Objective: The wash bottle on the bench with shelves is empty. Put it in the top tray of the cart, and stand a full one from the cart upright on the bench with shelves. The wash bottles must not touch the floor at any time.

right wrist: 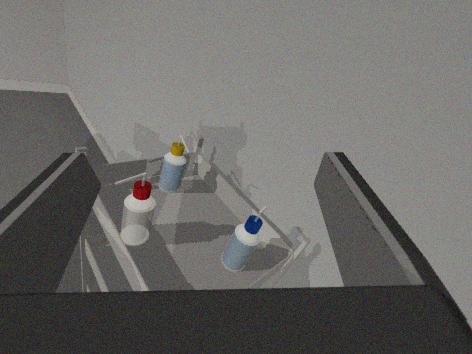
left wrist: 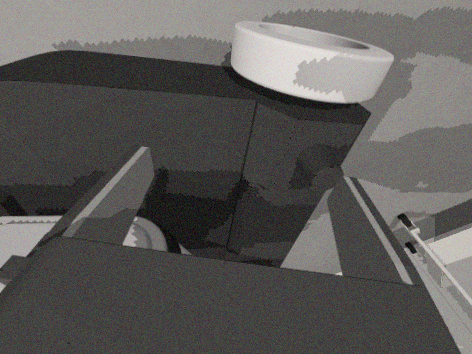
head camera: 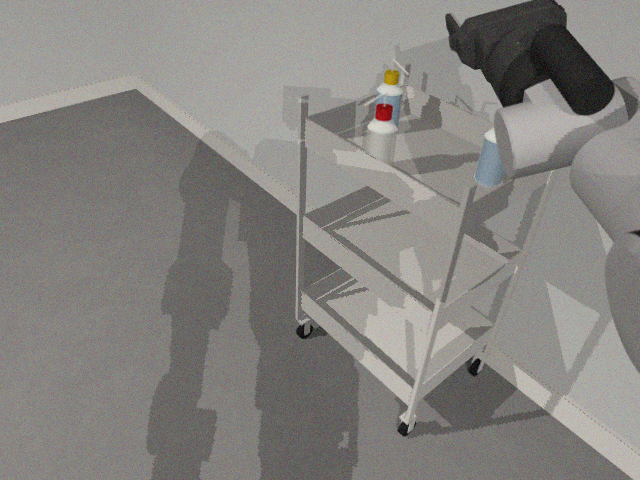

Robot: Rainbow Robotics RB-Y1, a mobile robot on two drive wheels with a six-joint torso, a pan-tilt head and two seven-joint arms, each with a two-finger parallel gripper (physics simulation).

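Observation:
The white cart has three trays. In its top tray stand a clear, empty-looking wash bottle with a red cap, a blue-filled one with a yellow cap and a blue-filled one with a blue cap. In the head view, my arm hides the cap of this last bottle. My right gripper is open and empty, above and away from the bottles. My left gripper is open and empty beside my dark base. The bench with shelves does not show.
The cart stands near the wall, whose pale skirting runs behind it. Black casters are at its feet. Part of the cart shows at the right edge of the left wrist view. A white ring-shaped part sits on my base.

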